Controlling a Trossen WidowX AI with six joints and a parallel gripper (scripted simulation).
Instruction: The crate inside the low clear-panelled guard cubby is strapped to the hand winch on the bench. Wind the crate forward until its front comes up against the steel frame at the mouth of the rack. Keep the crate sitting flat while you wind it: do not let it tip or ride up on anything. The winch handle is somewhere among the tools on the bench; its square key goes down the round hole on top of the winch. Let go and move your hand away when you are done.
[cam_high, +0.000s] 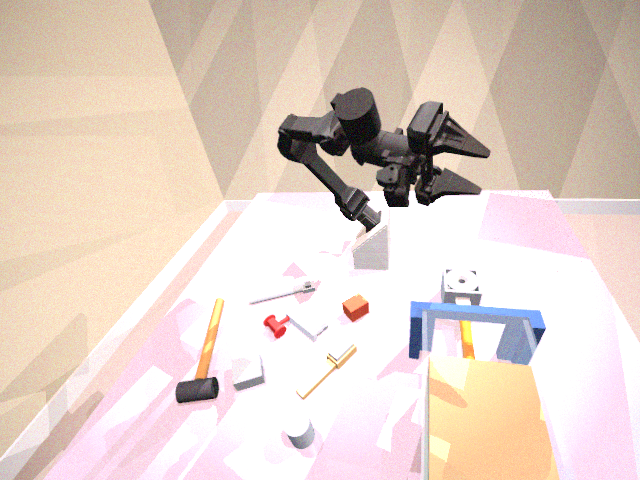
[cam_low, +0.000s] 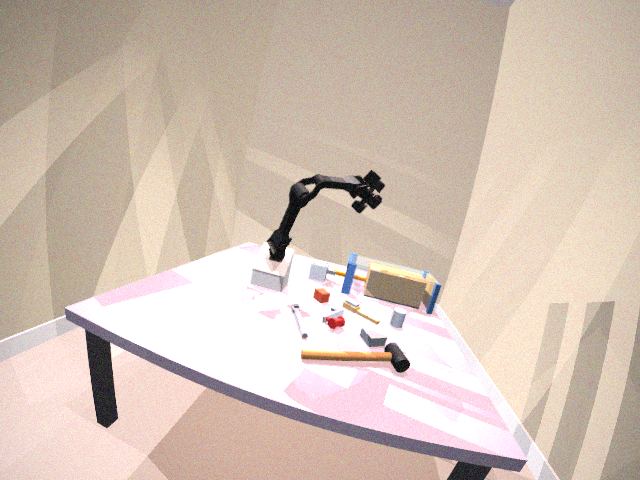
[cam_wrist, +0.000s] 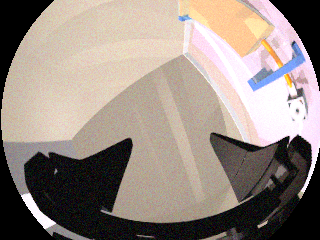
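Right now my gripper tip is 48 cm above the crank handle, 40 cm to the left of it and 8 cm past it. Round my gripper tip: grey winch: 47 cm below, 21 cm behind, 4 cm to the left; frame: 39 cm below, 4 cm to the left, 4 cm behind; clear-panelled cubby: 38 cm below, 21 cm ahead, 2 cm to the left.
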